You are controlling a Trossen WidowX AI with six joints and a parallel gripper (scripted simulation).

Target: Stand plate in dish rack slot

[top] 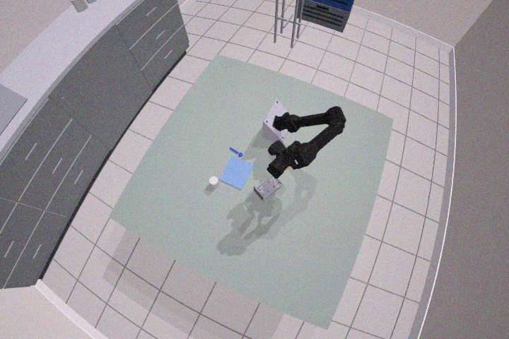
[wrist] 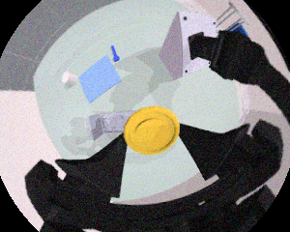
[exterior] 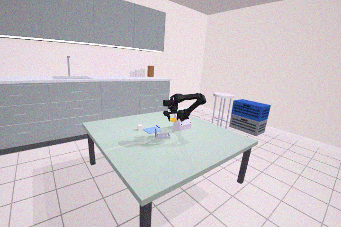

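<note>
The grey dish rack is 13 cm below my gripper tip, 9 cm ahead of it and 4 cm to the right of it. Round my gripper tip: blue spoon: 25 cm to the right, 15 cm below, 6 cm behind; then blue mat: 22 cm to the right, 15 cm below, 5 cm ahead; then yellow plate: 1 cm above.
</note>
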